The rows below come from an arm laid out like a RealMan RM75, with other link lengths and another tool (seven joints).
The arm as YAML. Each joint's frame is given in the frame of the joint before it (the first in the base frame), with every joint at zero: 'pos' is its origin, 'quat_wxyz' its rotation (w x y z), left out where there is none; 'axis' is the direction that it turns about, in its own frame. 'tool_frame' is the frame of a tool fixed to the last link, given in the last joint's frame.
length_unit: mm
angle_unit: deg
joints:
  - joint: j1
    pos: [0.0, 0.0, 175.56]
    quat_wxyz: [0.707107, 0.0, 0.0, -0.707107]
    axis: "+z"
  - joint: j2
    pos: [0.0, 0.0, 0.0]
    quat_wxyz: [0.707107, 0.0, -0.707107, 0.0]
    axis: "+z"
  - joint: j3
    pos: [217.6, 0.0, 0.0]
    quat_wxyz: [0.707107, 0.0, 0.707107, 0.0]
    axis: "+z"
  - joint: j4
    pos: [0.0, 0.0, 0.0]
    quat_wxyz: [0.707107, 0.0, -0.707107, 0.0]
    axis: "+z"
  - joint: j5
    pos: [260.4, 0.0, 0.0]
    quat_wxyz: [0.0, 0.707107, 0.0, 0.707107]
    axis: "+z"
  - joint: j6
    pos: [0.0, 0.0, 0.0]
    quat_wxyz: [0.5, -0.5, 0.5, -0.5]
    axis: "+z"
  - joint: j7
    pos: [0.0, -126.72, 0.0]
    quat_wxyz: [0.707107, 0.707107, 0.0, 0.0]
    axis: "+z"
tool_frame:
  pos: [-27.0, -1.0, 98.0]
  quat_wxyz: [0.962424, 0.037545, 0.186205, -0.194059]
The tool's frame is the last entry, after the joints.
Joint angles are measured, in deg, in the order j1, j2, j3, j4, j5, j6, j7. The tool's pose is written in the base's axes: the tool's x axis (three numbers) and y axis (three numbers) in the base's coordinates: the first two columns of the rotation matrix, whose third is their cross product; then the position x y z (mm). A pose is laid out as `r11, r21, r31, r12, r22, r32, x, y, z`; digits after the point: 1 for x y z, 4 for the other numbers.
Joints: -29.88 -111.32 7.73 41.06 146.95 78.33 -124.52
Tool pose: -0.2129, 0.4296, 0.8776, 0.9444, 0.3208, 0.0720, -414.4, 361.6, -5.9
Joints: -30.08 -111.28 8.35 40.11 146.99 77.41 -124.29
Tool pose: -0.2075, 0.4372, 0.8751, 0.9453, 0.3198, 0.0644, -414.8, 363.3, -10.6
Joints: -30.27 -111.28 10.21 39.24 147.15 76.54 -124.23
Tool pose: -0.1914, 0.4620, 0.8660, 0.9483, 0.3147, 0.0417, -414.4, 364.3, -17.7
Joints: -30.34 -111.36 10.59 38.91 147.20 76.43 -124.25
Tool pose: -0.1918, 0.4697, 0.8617, 0.9487, 0.3137, 0.0401, -413.6, 364.1, -20.9
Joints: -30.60 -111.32 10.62 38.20 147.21 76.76 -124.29
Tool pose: -0.2013, 0.4797, 0.8540, 0.9494, 0.3103, 0.0495, -410.4, 364.0, -25.3
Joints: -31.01 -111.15 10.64 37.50 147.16 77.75 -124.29
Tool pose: -0.2119, 0.4958, 0.8422, 0.9519, 0.3000, 0.0629, -404.6, 364.1, -29.4
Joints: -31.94 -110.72 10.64 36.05 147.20 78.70 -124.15
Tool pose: -0.2212, 0.5185, 0.8260, 0.9560, 0.2826, 0.0785, -395.8, 366.5, -35.2
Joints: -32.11 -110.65 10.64 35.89 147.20 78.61 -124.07
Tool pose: -0.2191, 0.5193, 0.8261, 0.9569, 0.2797, 0.0779, -395.1, 367.6, -35.4
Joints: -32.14 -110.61 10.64 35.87 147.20 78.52 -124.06
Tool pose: -0.2178, 0.5183, 0.8270, 0.9570, 0.2796, 0.0769, -395.3, 368.1, -35.0
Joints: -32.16 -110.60 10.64 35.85 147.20 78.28 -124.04
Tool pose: -0.2160, 0.5159, 0.8289, 0.9570, 0.2803, 0.0749, -395.9, 368.7, -34.6
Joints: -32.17 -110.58 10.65 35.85 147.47 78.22 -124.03
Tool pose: -0.2133, 0.5180, 0.8283, 0.9569, 0.2817, 0.0702, -396.7, 368.2, -34.7
